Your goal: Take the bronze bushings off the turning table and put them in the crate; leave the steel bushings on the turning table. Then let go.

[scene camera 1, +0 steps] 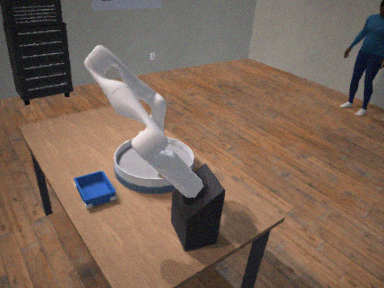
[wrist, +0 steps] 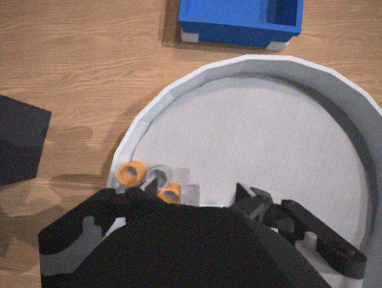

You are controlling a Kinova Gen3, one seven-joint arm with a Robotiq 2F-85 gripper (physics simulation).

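Pixels of known places: gripper, fingertip midpoint: (wrist: pixel 196 189); arm's base at its link origin: (scene camera 1: pixel 192 187).
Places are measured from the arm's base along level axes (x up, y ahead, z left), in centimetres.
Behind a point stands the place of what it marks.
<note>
Two bronze bushings, one at the left (wrist: pixel 124 180) {x -15.2, y 27.0, z -5.9 cm} and one nearer the gripper (wrist: pixel 170 194), are on the turning table (wrist: pixel 270 66) {x -15.4, y 46.3, z 11.0 cm} (scene camera 1: pixel 131 178) {x -15.7, y 36.0, z 9.1 cm} near its rim. A grey steel bushing (wrist: pixel 165 172) {x -14.7, y 32.9, z -4.2 cm} stands between them, partly behind the left fingertip. A pale grey shape (wrist: pixel 190 195) {x -14.3, y 36.5, z -7.0 cm} beside the right-hand bronze bushing is unclear. My gripper (wrist: pixel 196 189) {x -11.0, y 37.1, z -4.9 cm} is open with nothing between its fingers, over the turning table; the left fingertip overlaps the bushings in view. The arm hides the gripper and bushings in the scene view. The blue crate (scene camera 1: pixel 101 199) {x -20.0, y 33.7, z 25.7 cm} (wrist: pixel 230 31) {x -19.4, y 41.3, z 18.5 cm} stands apart from the turning table.
A dark angular block (scene camera 1: pixel 197 227) {x -10.2, y -10.8, z 4.5 cm} (wrist: pixel 22 140) {x -18.5, y 6.2, z -1.5 cm} stands on the wooden table (scene camera 1: pixel 120 240) {x -22.5, y 8.9, z 27.8 cm} under the arm's base, close to the turning table. A black drawer cabinet (scene camera 1: pixel 42 55) and a standing person (scene camera 1: pixel 369 50) are in the background, away from the table.
</note>
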